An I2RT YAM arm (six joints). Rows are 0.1 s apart.
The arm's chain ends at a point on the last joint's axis. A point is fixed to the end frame.
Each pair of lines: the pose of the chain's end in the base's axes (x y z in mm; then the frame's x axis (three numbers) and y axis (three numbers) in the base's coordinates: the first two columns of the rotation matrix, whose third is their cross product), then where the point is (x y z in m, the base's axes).
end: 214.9 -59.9 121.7 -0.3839 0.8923 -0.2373 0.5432 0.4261 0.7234
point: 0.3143 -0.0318 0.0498
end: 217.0 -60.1 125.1 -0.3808 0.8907 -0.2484 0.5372 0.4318 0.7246
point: 0.3171 -0.0327 0.0539
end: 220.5 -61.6 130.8 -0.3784 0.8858 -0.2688 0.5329 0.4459 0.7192
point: 0.3211 -0.0357 0.0597
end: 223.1 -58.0 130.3 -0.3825 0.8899 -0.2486 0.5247 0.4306 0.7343
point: 0.3240 -0.0296 0.0606
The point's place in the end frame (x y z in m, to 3 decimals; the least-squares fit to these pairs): 0.004 0.014 0.125
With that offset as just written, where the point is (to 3 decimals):
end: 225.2 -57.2 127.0 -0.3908 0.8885 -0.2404 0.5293 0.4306 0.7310
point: 0.325 -0.028 0.056
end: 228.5 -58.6 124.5 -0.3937 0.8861 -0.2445 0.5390 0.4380 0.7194
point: 0.328 -0.030 0.052
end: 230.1 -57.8 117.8 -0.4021 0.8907 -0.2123 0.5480 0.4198 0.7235
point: 0.328 -0.027 0.045
